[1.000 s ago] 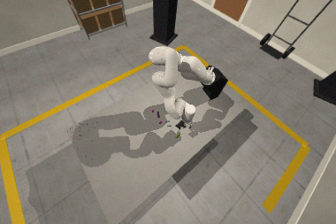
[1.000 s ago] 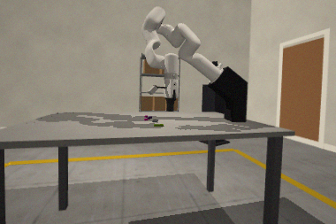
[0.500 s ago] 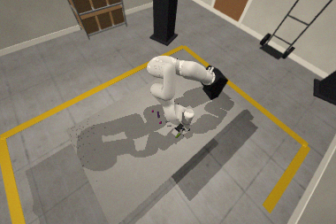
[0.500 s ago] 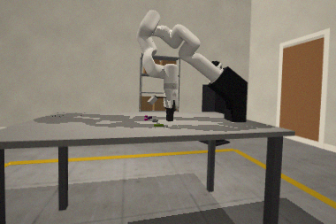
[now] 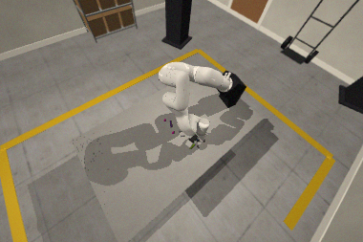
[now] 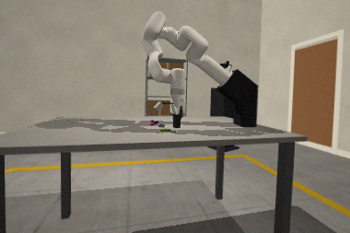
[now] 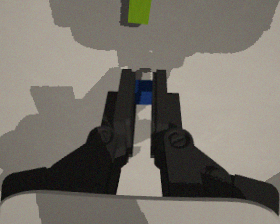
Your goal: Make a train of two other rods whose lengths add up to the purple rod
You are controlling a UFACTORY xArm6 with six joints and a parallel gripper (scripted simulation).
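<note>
Now: the blue rod 2 cm below my hand. Also, from my hand: lime rod 6 cm ahead, 1 cm to the right, 3 cm below; purple rod 1 cm behind, 25 cm to the right, 3 cm below.
</note>
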